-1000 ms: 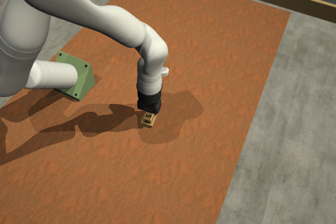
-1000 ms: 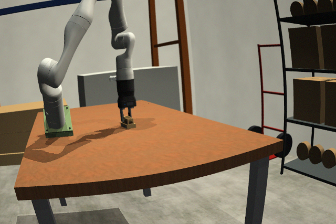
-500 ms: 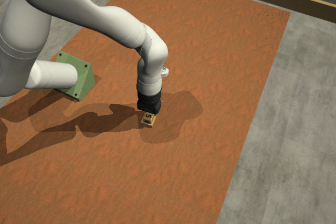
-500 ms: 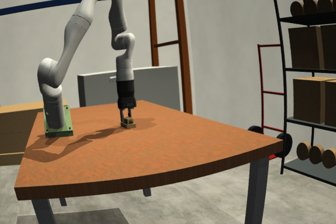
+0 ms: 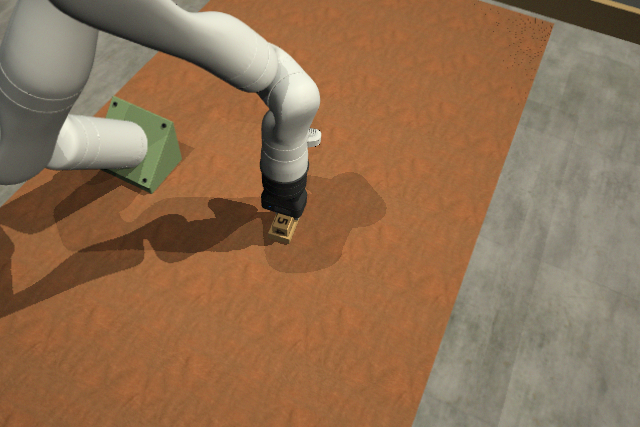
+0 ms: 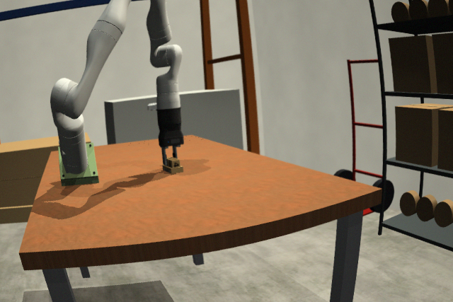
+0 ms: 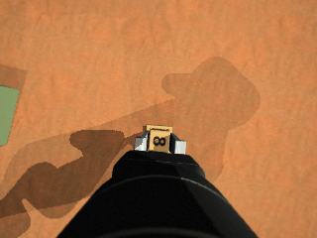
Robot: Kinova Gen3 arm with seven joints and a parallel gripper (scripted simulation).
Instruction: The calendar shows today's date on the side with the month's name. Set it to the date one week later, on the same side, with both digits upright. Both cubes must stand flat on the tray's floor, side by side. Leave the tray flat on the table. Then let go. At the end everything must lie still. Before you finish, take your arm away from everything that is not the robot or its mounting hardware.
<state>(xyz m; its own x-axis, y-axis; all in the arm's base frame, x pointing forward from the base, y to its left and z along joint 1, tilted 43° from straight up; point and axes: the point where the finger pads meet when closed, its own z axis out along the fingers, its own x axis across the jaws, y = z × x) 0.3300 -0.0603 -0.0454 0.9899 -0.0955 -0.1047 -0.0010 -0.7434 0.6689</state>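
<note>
Right now the wooden calendar tray is 3 cm below my hand and 2 cm to the right of it.
</note>
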